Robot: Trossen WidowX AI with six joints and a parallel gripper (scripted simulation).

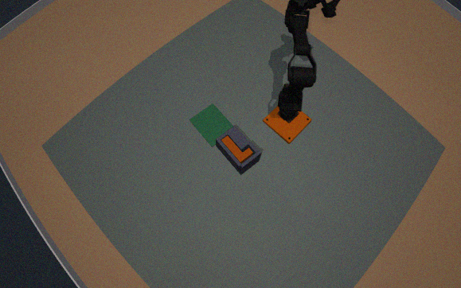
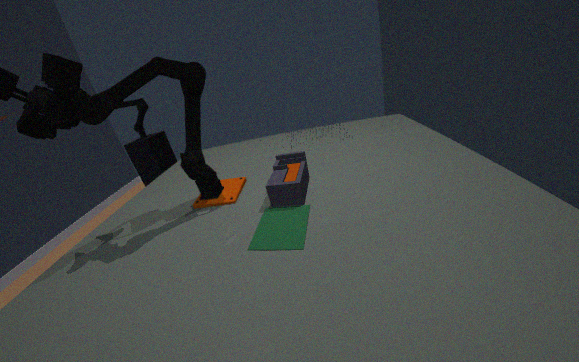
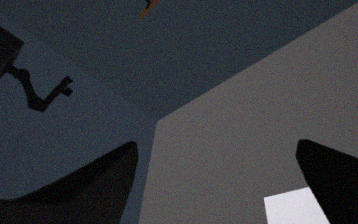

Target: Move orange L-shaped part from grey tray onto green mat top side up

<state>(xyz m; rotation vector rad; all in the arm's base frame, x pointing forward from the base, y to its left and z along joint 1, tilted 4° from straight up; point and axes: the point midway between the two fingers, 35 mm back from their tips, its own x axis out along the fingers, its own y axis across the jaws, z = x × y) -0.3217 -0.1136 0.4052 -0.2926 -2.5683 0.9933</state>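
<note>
My gripper tip is 600 mm short of the orange L-shaped part, 110 mm to the right of it and 390 mm above it. From my gripper tip the other things lie so: green mat (590 mm ahead, 50 mm to the right, 450 mm below).
</note>
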